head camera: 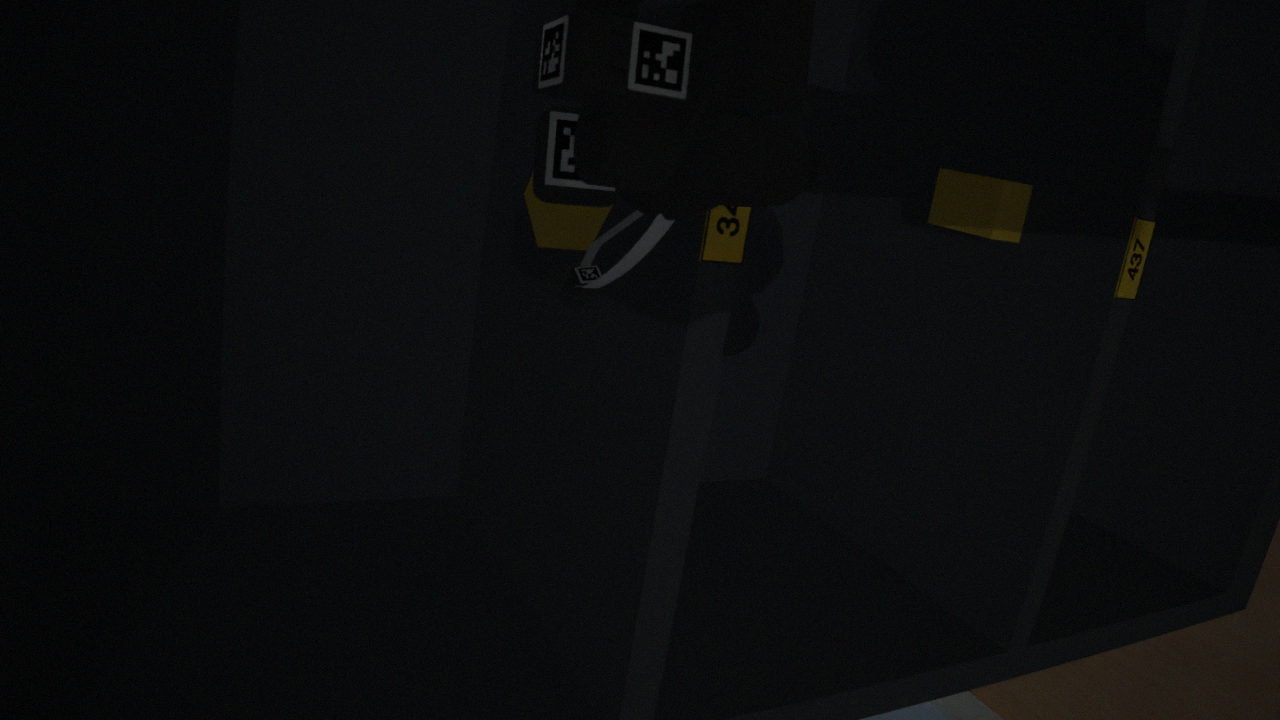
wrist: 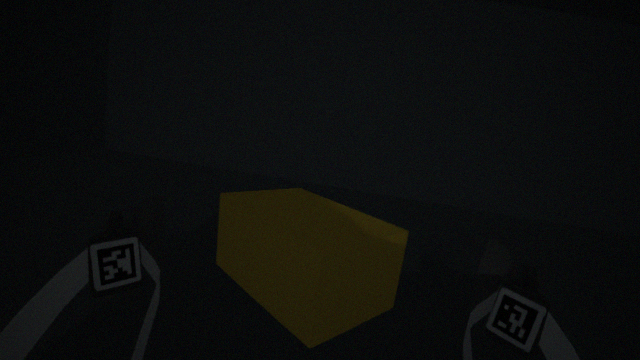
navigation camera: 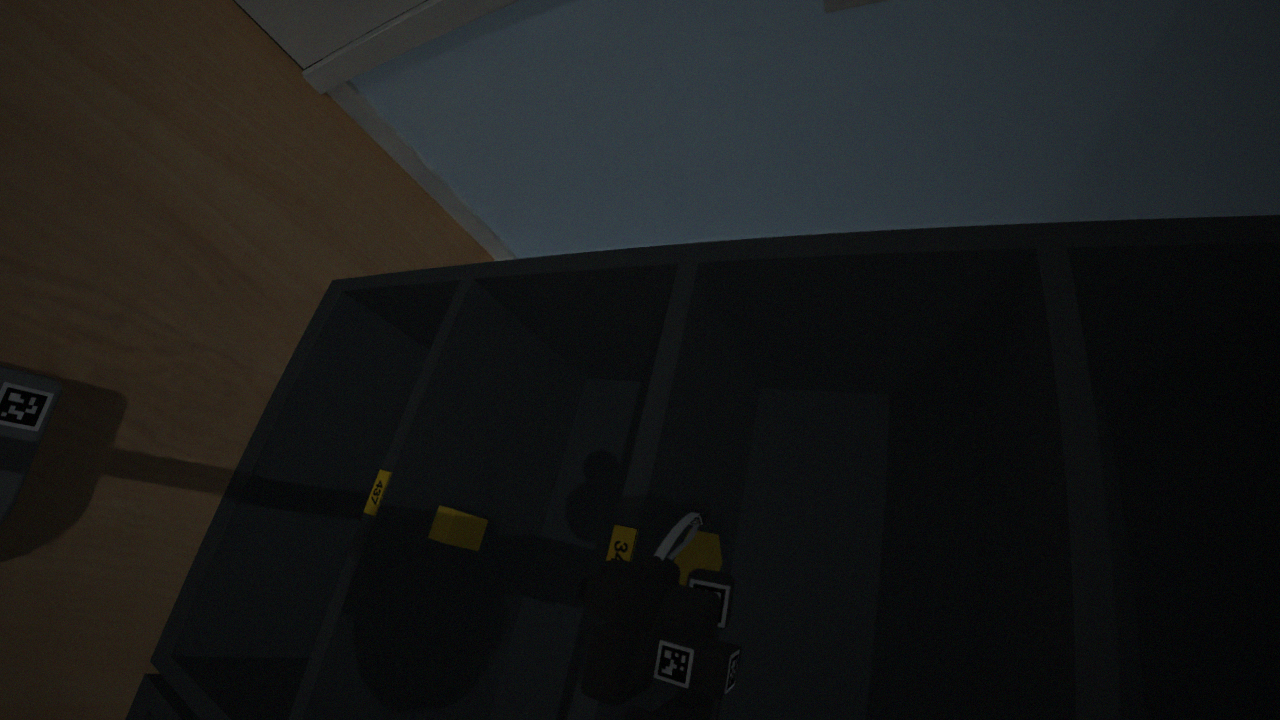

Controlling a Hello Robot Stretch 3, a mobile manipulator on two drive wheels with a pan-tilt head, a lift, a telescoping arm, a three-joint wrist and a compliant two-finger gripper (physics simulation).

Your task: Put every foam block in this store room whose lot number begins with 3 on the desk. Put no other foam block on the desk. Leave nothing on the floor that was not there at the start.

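Places are measured from the robot's base along level axes (x right, y ahead, z up), in millimetres.
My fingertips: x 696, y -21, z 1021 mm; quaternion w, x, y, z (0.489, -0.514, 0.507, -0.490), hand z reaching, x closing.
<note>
Behind a point stands the place of what it marks.
A plain yellow block (head camera: 570, 225) @[y 22, x 697, z 1017 mm] (navigation camera: 700, 557) @[y 7, x 682, z 1025 mm] (wrist: 310, 265) lies in a dark compartment; no number shows on its visible faces. My gripper (wrist: 320, 245) @[y -21, x 696, z 1021 mm] is open, its fingertips wide apart on either side of this block in the wrist view, with gaps on both sides. The head view shows one curved finger in front of the block. A second yellow block (head camera: 980, 205) @[y -40, x 678, z 578 mm] (navigation camera: 458, 528) @[y -39, x 676, z 579 mm] lies in the neighbouring compartment, with no number visible. A yellow tag (head camera: 726, 234) @[y 17, x 537, z 974 mm] (navigation camera: 622, 542) @[y 16, x 537, z 975 mm] at a divider edge reads "34", its rest hidden by my gripper. Another yellow tag (head camera: 1134, 259) @[y -2, x 535, z 520 mm] (navigation camera: 377, 492) @[y -2, x 535, z 518 mm] reads "437". The desk does not show.
The dark shelf unit (head camera: 673, 537) @[y 236, x 566, z 972 mm] (navigation camera: 1078, 447) @[y 175, x 559, z 1430 mm] has upright dividers close around the gripper. A brown floor (navigation camera: 179, 223) @[y 406, x 246, z 1 mm] and a blue-grey surface (navigation camera: 716, 134) @[y 848, x 773, z 908 mm] lie beyond it. A grey body with a square marker (navigation camera: 24, 405) @[y 2, x 133, z 160 mm] stands at the navigation view's left edge. Light is very dim.
</note>
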